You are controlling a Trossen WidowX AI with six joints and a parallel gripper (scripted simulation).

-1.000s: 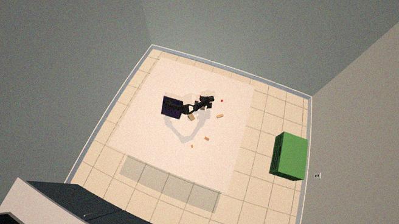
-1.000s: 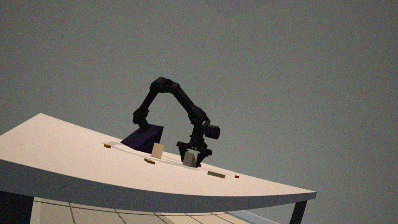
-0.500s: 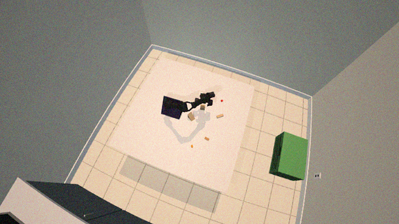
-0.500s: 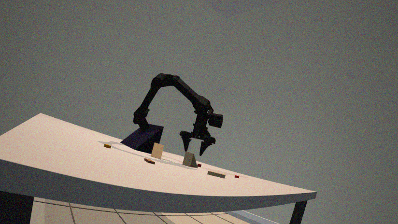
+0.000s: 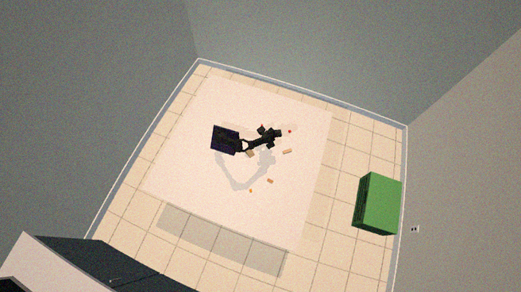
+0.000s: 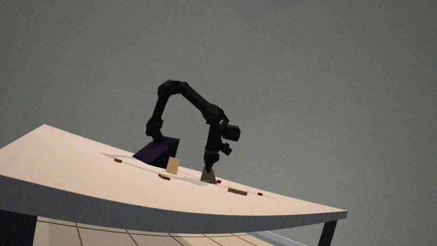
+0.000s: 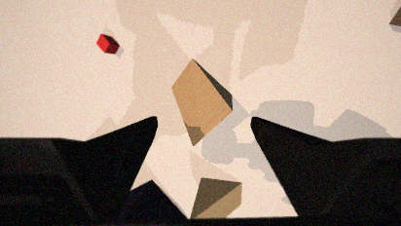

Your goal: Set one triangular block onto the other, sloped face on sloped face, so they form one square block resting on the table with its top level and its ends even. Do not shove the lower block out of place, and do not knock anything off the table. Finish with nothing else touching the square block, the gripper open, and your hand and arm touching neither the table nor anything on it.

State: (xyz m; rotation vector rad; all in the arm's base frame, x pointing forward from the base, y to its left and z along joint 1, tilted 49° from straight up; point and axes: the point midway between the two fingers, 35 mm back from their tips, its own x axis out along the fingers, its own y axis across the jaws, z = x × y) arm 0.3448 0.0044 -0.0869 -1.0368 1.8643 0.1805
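The triangular block is 1 cm to the left of my gripper tip and 4 cm below it. From my gripper tip the other things lie so: flat tan block (21 cm ahead, 2 cm to the right, 5 cm below); then small orange piece (1 cm ahead, 43 cm to the right, 5 cm below).
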